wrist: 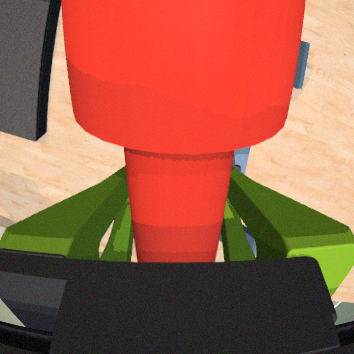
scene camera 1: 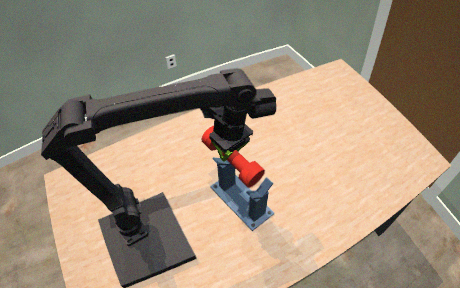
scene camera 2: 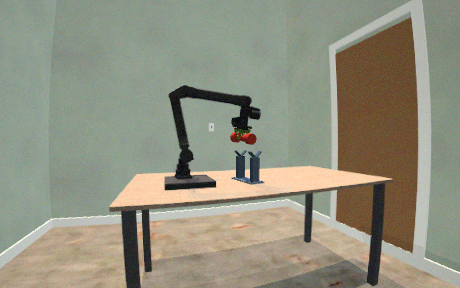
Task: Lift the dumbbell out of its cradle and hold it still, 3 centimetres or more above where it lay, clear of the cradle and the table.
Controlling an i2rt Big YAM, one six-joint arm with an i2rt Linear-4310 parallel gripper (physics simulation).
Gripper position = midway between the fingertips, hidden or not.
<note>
In view: the gripper (scene camera 1: pixel 227 156), a red dumbbell (scene camera 1: pixel 251 173) and a blue-grey cradle (scene camera 1: pixel 250 206).
The red dumbbell is seen too in the wrist view (wrist: pixel 179 93). The gripper shows as well in the wrist view (wrist: pixel 176 173). The blue-grey cradle is seen too in the wrist view (wrist: pixel 304 46).
</note>
